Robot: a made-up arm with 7 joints.
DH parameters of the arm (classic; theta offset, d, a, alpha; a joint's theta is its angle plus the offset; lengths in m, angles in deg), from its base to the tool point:
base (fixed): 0 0.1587 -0.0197 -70
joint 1: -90 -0.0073 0.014 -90
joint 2: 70 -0.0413 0.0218 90
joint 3: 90 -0.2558 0.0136 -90
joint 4: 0 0.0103 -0.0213 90
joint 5: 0 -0.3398 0.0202 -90
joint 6: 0 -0.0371 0.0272 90
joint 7: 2.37 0 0.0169 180
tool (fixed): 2.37 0.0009 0 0
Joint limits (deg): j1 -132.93..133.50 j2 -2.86..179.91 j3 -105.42..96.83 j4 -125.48..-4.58 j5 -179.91..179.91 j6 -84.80..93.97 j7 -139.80..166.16
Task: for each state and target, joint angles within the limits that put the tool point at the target. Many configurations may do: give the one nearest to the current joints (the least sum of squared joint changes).
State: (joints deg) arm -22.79 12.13 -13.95 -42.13 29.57 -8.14 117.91
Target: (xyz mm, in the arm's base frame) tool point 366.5 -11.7 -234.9
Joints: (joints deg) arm -28.85 12.19 -15.02 -30.84 29.45 -5.31 118.34
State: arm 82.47 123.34 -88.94 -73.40 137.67 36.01 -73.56
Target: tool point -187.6 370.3 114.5
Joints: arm 76.36 139.78 -76.22 -102.93 131.41 32.65 -76.20
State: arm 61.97 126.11 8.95 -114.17 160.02 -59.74 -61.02
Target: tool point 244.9 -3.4 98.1
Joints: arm 59.00 146.72 23.74 -125.48 147.75 -64.81 -62.80
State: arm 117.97 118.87 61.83 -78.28 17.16 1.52 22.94
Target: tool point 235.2 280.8 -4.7
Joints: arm 115.06 116.03 63.41 -83.37 17.56 0.01 22.88
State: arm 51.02 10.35 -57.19 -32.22 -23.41 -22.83 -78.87
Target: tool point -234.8 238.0 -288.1
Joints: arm 30.56 48.60 -41.73 -33.72 -20.74 -26.12 -78.22
